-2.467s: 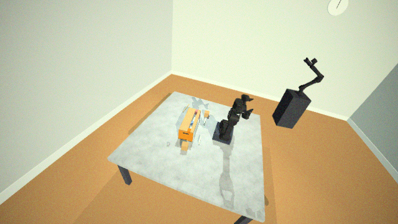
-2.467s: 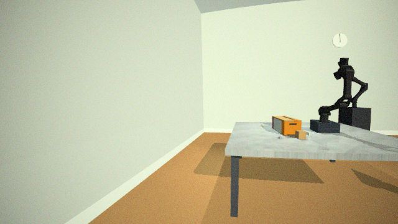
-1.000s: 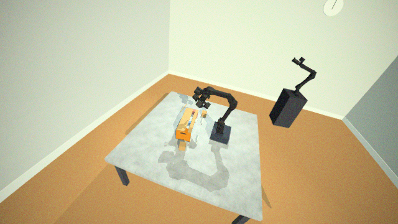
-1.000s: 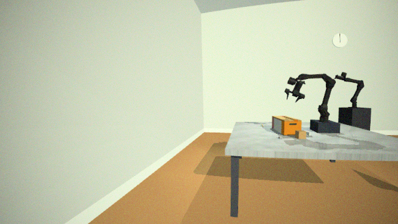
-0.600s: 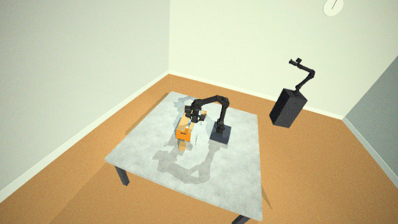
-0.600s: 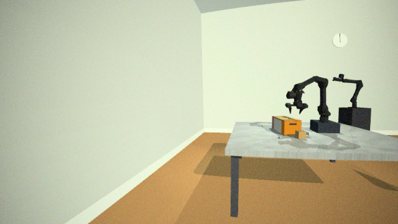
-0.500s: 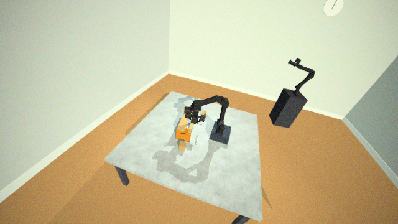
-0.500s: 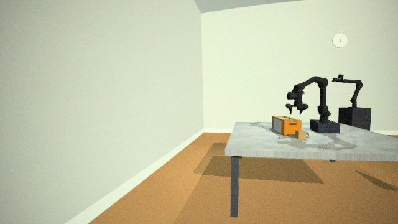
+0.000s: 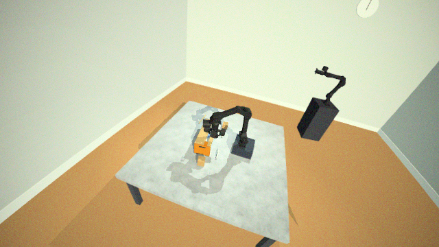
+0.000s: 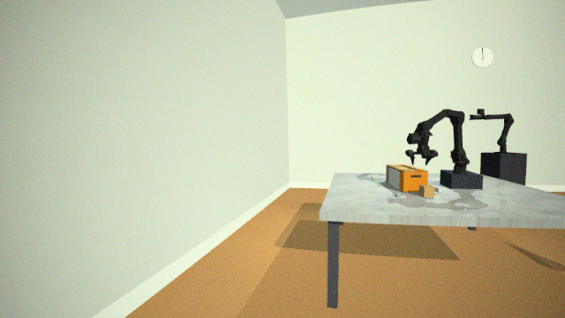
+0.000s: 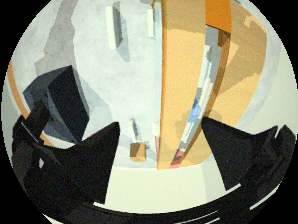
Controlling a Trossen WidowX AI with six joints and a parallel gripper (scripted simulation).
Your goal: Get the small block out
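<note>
The light-blue block is 5 cm ahead of my gripper tip, 4 cm to the right of it and 6 cm below it. The rest, counted from my gripper tip: grey metal piece 22 cm ahead, 23 cm to the left, 14 cm below; then box 3 cm ahead, 5 cm to the right, 8 cm below; then thin stick 20 cm ahead, 40 cm to the right, 14 cm below.
</note>
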